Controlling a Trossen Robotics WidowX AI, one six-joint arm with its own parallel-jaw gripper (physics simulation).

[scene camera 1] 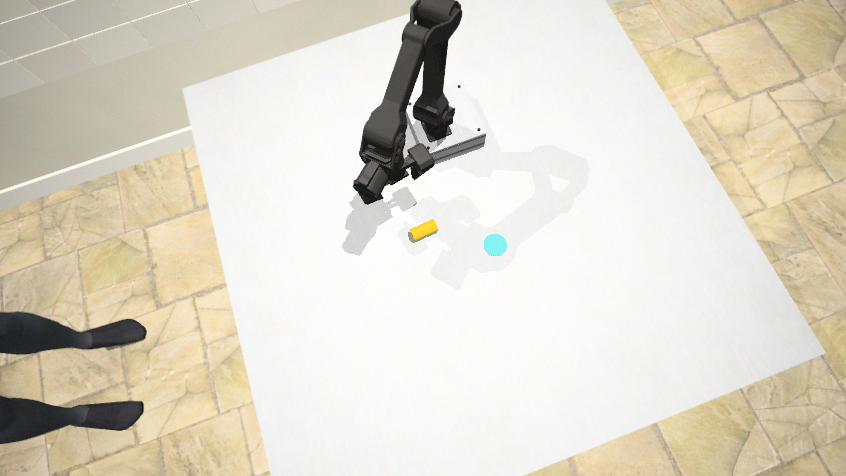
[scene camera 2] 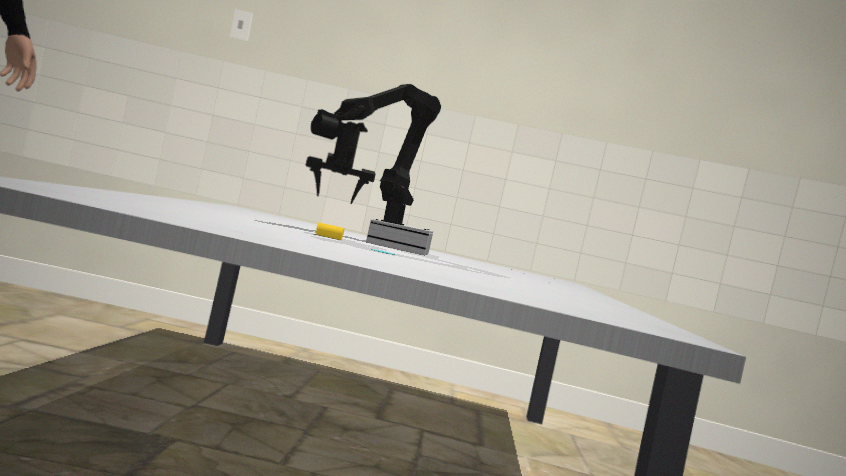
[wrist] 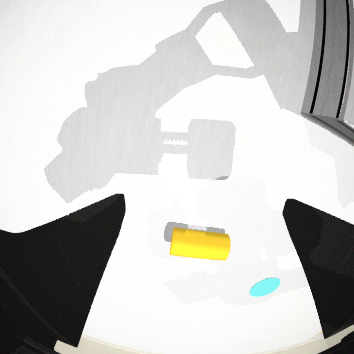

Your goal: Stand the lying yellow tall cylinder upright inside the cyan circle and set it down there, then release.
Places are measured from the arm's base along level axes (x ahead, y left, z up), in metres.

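Where they show: gripper, fingertip midpoint: point(scene camera 1: 397, 188) point(scene camera 2: 334, 200) point(wrist: 208, 204); arm's base at its link origin: point(scene camera 1: 436, 128) point(scene camera 2: 392, 223).
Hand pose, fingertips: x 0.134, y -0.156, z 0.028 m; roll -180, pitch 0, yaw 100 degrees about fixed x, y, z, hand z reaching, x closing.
Note:
Things, the pixels of their top centre, and the offset from my fingertips. "*": a spot on its surface instead.
- yellow cylinder at its top centre: point(wrist: 199, 253) point(scene camera 1: 423, 227) point(scene camera 2: 331, 225) 0.099 m ahead, 0.026 m left, 0.065 m down
- flat cyan circle at a spot on its surface: point(wrist: 265, 287) point(scene camera 2: 384, 251) point(scene camera 1: 495, 244) * 0.202 m ahead, 0.184 m left, 0.097 m down
The yellow cylinder point(scene camera 1: 423, 229) point(scene camera 2: 329, 231) point(wrist: 200, 244) lies on its side on the white table, apart from the cyan circle. The flat cyan circle point(scene camera 1: 495, 244) point(scene camera 2: 382, 251) point(wrist: 265, 287) is on the table to the right of the cylinder in all three views. My gripper point(scene camera 2: 335, 199) point(wrist: 208, 204) is open and empty, with its fingers pointing down, well above the table. In the wrist view the cylinder shows between and a little below the two fingertips. In scene camera 1 the arm's wrist hides most of the fingers.
The arm's grey base block point(scene camera 1: 455, 150) point(scene camera 2: 399, 238) point(wrist: 330, 60) stands on the table point(scene camera 1: 378, 378) point(scene camera 2: 248, 248) behind the cylinder and circle. Shadows of the arm fall across the table around both. A person's legs point(scene camera 1: 41, 334) show beyond the table's left edge.

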